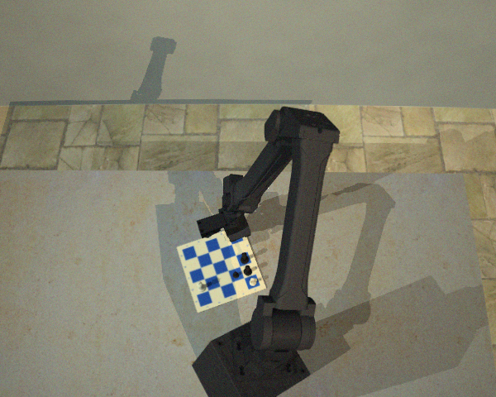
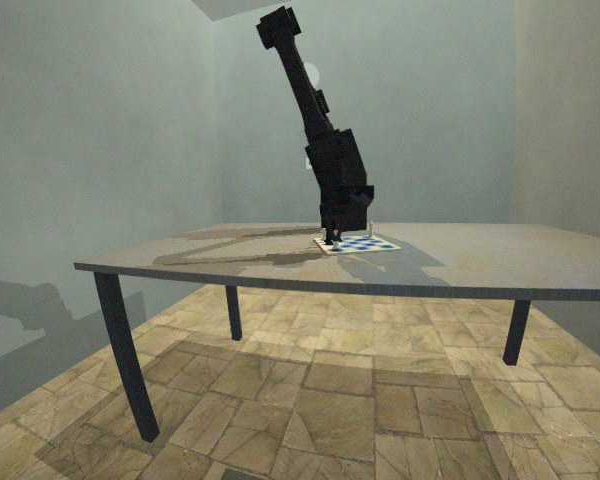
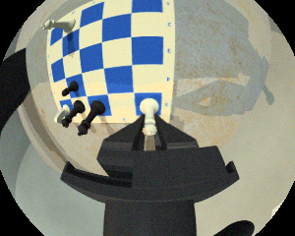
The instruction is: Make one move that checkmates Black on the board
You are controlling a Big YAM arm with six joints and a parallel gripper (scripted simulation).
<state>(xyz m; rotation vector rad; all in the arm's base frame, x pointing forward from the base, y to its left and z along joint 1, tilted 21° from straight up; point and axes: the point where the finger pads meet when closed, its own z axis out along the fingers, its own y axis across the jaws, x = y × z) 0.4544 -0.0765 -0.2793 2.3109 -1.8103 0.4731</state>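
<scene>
Right now my hand is 90 mm past the chessboard, 60 mm to the right of it and 40 mm above it.
</scene>
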